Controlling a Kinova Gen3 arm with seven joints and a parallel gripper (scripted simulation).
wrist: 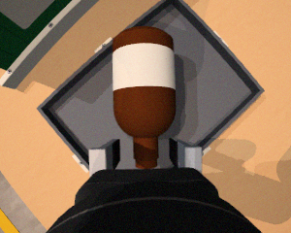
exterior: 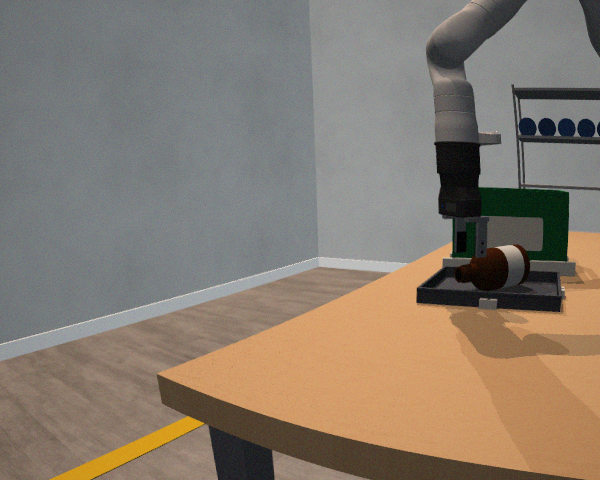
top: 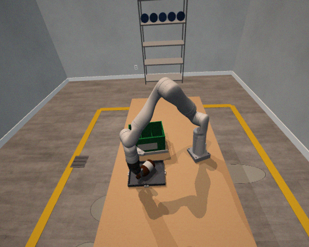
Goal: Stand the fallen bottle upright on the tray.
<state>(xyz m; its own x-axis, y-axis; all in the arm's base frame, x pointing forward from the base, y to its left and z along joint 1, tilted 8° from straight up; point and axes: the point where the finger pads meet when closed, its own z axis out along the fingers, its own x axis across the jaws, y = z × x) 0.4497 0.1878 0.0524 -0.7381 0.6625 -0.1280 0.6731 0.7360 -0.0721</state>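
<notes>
The brown bottle lies 3 cm behind my hand, 4 cm to the right of it and 5 cm below it. Round my hand: green crate (6 cm behind, 31 cm to the right, 1 cm below); then dark tray (5 cm behind, 3 cm to the right, 8 cm below).
</notes>
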